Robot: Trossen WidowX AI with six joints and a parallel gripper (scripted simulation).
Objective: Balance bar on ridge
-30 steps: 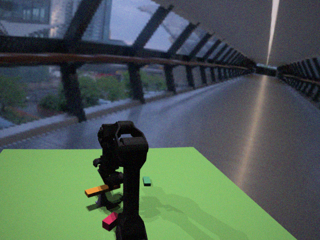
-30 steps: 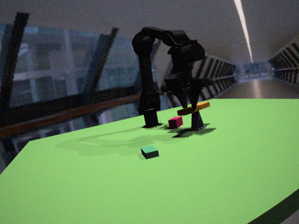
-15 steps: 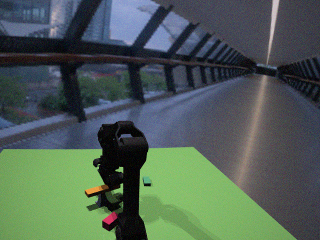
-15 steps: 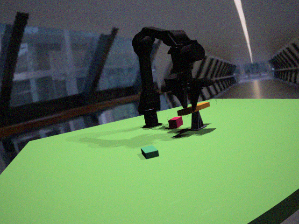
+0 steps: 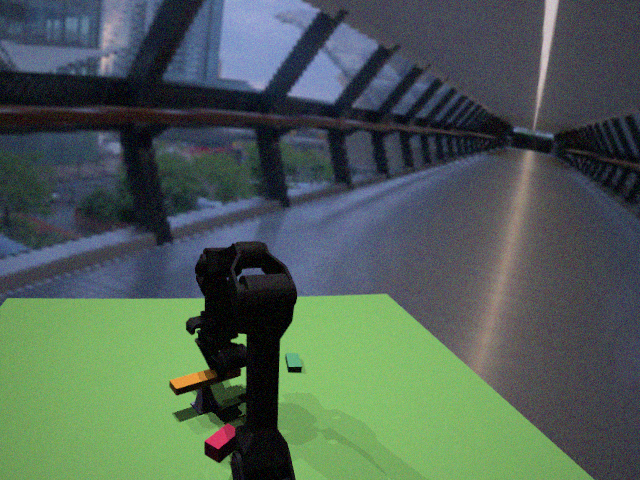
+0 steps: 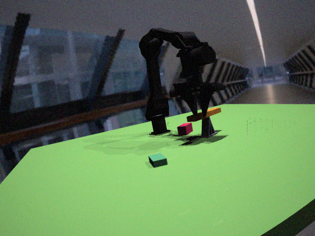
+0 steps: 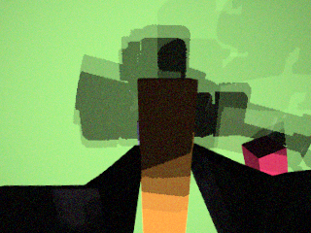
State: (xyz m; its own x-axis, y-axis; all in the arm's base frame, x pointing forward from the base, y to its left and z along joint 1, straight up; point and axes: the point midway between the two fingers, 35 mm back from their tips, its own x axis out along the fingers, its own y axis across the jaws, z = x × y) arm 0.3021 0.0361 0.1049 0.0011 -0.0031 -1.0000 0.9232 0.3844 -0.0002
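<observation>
Now: gripper tip 30 mm to the right of the orange bar and 10 mm past it. Round my gripper tip: red block (150 mm behind, 50 mm below, 10 mm to the left); teal block (210 mm to the right, 130 mm ahead, 60 mm below).
</observation>
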